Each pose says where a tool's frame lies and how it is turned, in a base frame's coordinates. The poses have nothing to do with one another.
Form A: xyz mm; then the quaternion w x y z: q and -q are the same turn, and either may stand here.
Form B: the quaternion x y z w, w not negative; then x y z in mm. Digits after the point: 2 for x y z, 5 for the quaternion.
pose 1, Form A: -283.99 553.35 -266.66 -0.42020 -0.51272 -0.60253 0.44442
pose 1, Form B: 0.51272 0.60253 -0.44442 0.42020 -283.99 553.35 -266.66
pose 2, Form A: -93.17 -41.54 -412.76 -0.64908 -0.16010 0.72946 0.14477
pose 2, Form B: 0.16010 -0.72946 -0.14477 0.64908 -93.17 -41.54 -412.76
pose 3, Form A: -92.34 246.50 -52.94 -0.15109 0.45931 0.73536 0.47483
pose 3, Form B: -0.45931 -0.73536 -0.47483 0.15109 -92.34 246.50 -52.94
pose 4, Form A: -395.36 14.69 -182.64 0.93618 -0.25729 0.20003 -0.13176
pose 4, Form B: -0.25729 0.20003 -0.13176 0.93618 -395.36 14.69 -182.64
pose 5, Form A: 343.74 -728.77 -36.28 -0.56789 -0.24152 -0.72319 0.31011
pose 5, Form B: 0.24152 0.72319 -0.31011 0.56789 343.74 -728.77 -36.28
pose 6, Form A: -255.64 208.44 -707.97 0.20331 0.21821 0.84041 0.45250
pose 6, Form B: 0.21821 0.84041 0.45250 0.20331 -255.64 208.44 -707.97
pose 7, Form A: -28.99 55.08 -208.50 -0.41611 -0.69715 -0.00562 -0.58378
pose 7, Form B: 0.69715 0.00562 0.58378 0.41611 -28.99 55.08 -208.50
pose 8, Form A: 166.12 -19.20 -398.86 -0.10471 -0.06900 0.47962 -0.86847
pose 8, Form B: 0.06900 -0.47962 0.86847 0.10471 166.12 -19.20 -398.86
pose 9, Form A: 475.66 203.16 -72.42 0.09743 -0.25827 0.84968 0.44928
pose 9, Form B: -0.25827 0.84968 0.44928 0.09743 475.66 203.16 -72.42
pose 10, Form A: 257.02 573.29 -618.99 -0.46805 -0.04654 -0.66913 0.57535
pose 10, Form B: 0.04654 0.66913 -0.57535 0.46805 257.02 573.29 -618.99
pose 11, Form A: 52.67 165.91 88.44 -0.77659 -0.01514 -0.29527 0.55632
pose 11, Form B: 0.01514 0.29527 -0.55632 0.77659 52.67 165.91 88.44
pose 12, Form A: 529.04 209.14 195.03 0.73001 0.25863 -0.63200 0.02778
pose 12, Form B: 0.25863 -0.63200 0.02778 0.73001 529.04 209.14 195.03
